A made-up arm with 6 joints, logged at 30 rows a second.
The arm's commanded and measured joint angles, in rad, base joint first. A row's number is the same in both.
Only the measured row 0 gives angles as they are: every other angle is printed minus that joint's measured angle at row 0.
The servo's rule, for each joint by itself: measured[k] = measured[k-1] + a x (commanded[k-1-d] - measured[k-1]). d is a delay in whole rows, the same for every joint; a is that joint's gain. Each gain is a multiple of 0.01, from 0.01 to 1. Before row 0 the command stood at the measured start. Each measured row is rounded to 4 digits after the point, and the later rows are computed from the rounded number. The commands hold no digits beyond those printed.
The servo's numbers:
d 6
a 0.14 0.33 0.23 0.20 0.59 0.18
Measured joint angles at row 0:
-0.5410 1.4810 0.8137 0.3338 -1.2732 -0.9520
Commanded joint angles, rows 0 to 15:
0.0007 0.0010 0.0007 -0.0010 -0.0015 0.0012
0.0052 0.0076 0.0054 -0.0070 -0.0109 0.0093
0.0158 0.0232 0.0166 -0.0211 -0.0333 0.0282
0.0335 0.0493 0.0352 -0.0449 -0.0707 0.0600
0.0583 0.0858 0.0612 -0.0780 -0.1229 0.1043
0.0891 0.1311 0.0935 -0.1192 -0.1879 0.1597
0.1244 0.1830 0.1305 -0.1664 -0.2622 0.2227
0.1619 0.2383 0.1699 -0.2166 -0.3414 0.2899
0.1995 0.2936 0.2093 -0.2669 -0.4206 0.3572
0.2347 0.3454 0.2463 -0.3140 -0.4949 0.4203
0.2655 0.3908 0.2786 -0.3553 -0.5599 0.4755
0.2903 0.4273 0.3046 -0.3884 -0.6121 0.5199
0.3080 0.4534 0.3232 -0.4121 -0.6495 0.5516
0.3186 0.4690 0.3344 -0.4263 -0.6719 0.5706
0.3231 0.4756 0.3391 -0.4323 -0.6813 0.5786
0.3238 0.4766 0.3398 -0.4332 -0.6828 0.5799
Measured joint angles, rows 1 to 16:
0.0000 0.0000 0.0000 0.0000 0.0000 0.0000
0.0000 0.0000 0.0000 0.0000 0.0000 0.0000
0.0000 0.0000 0.0000 0.0000 0.0000 0.0000
0.0000 0.0000 0.0000 0.0000 0.0000 0.0000
0.0000 0.0000 0.0000 0.0000 0.0000 0.0000
0.0000 0.0000 0.0000 0.0000 0.0000 0.0000
0.0001 0.0003 0.0002 -0.0002 -0.0009 0.0002
0.0008 0.0027 0.0014 -0.0016 -0.0068 0.0018
0.0029 0.0095 0.0049 -0.0055 -0.0224 0.0066
0.0072 0.0226 0.0119 -0.0134 -0.0509 0.0162
0.0144 0.0435 0.0232 -0.0263 -0.0934 0.0321
0.0249 0.0724 0.0394 -0.0449 -0.1492 0.0551
0.0388 0.1089 0.0604 -0.0692 -0.2159 0.0853
0.0560 0.1516 0.0856 -0.0987 -0.2899 0.1221
0.0761 0.1985 0.1141 -0.1323 -0.3670 0.1644
0.0983 0.2470 0.1445 -0.1686 -0.4425 0.2105

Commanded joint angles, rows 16 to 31:
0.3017 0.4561 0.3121 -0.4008 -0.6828 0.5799
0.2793 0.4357 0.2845 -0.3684 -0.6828 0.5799
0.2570 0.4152 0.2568 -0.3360 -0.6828 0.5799
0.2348 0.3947 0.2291 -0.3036 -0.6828 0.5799
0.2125 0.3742 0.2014 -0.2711 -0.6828 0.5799
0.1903 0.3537 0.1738 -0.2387 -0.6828 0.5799
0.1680 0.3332 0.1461 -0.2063 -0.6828 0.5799
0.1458 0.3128 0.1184 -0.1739 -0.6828 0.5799
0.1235 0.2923 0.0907 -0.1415 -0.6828 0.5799
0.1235 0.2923 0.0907 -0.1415 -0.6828 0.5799
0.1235 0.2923 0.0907 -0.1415 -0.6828 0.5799
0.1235 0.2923 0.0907 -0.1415 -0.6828 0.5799
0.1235 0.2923 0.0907 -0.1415 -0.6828 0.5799
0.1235 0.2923 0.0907 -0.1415 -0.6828 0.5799
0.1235 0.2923 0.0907 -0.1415 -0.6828 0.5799
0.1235 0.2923 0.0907 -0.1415 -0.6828 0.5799
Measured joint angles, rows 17 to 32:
0.1217 0.2945 0.1753 -0.2059 -0.5118 0.2582
0.1453 0.3383 0.2050 -0.2424 -0.5710 0.3053
0.1681 0.3763 0.2322 -0.2763 -0.6173 0.3496
0.1892 0.4069 0.2557 -0.3063 -0.6495 0.3894
0.2079 0.4296 0.2749 -0.3315 -0.6683 0.4235
0.2241 0.4451 0.2898 -0.3518 -0.6769 0.4517
0.2350 0.4487 0.2949 -0.3616 -0.6804 0.4748
0.2412 0.4444 0.2925 -0.3630 -0.6818 0.4937
0.2434 0.4348 0.2843 -0.3576 -0.6824 0.5092
0.2422 0.4216 0.2716 -0.3468 -0.6826 0.5219
0.2380 0.4060 0.2555 -0.3317 -0.6827 0.5323
0.2313 0.3887 0.2367 -0.3131 -0.6828 0.5409
0.2224 0.3704 0.2159 -0.2917 -0.6828 0.5479
0.2117 0.3514 0.1935 -0.2681 -0.6828 0.5537
0.1994 0.3319 0.1699 -0.2428 -0.6828 0.5584
0.1888 0.3188 0.1517 -0.2225 -0.6828 0.5623

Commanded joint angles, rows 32 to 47:
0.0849 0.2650 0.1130 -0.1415 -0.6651 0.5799
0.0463 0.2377 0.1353 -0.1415 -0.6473 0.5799
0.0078 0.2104 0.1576 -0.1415 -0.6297 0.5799
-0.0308 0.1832 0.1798 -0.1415 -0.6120 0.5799
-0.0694 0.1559 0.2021 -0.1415 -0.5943 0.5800
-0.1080 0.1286 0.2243 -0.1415 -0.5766 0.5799
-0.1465 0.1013 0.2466 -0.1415 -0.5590 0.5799
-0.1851 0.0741 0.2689 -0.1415 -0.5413 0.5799
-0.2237 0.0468 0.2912 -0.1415 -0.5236 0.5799
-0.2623 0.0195 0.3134 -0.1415 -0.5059 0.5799
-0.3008 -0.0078 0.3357 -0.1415 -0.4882 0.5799
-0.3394 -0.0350 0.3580 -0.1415 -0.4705 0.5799
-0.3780 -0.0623 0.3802 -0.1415 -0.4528 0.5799
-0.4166 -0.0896 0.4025 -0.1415 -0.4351 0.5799
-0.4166 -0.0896 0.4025 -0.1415 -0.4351 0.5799
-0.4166 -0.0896 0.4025 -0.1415 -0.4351 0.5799
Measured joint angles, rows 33 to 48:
0.1797 0.3101 0.1377 -0.2063 -0.6828 0.5655
0.1718 0.3042 0.1269 -0.1933 -0.6828 0.5681
0.1650 0.3003 0.1186 -0.1829 -0.6828 0.5702
0.1592 0.2977 0.1122 -0.1746 -0.6828 0.5719
0.1542 0.2959 0.1073 -0.1680 -0.6828 0.5733
0.1499 0.2947 0.1035 -0.1627 -0.6828 0.5745
0.1408 0.2849 0.1057 -0.1585 -0.6724 0.5755
0.1276 0.2693 0.1125 -0.1551 -0.6576 0.5763
0.1108 0.2499 0.1229 -0.1524 -0.6411 0.5769
0.0910 0.2279 0.1360 -0.1502 -0.6239 0.5774
0.0685 0.2041 0.1512 -0.1485 -0.6064 0.5779
0.0438 0.1792 0.1680 -0.1471 -0.5888 0.5783
0.0172 0.1535 0.1861 -0.1460 -0.5712 0.5786
-0.0111 0.1273 0.2051 -0.1451 -0.5536 0.5788
-0.0409 0.1007 0.2249 -0.1444 -0.5359 0.5790
-0.0719 0.0739 0.2453 -0.1438 -0.5182 0.5792

